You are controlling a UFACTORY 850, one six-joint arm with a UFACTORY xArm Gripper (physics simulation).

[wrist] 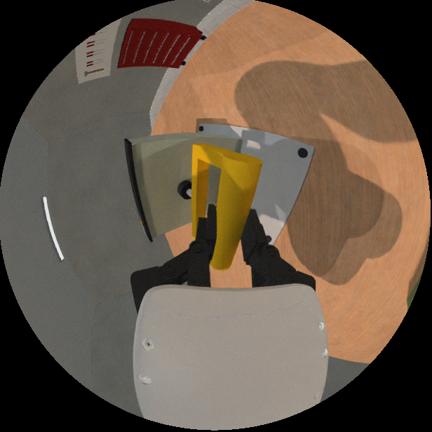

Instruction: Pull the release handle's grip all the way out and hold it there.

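The release handle's yellow grip (239, 187) is a thick round bar with a thinner yellow frame on its left side. It stands out toward the camera in front of a beige-grey housing (162, 167), which sits by a light metal plate (287, 172) with dark bolts. My gripper (228, 218) is shut on the grip's lower half. Its left finger reaches into the opening between bar and frame, and its right finger lies along the bar's right side. The handle's joint to the housing is hidden behind the yellow parts.
A wooden surface (345, 310) with dark shadows lies on the right. A dark round knob (184, 189) is on the housing's face. A red slotted panel (157, 45) and a white sheet with red marks (100, 55) are at the upper left. A white strip (52, 227) shows at far left.
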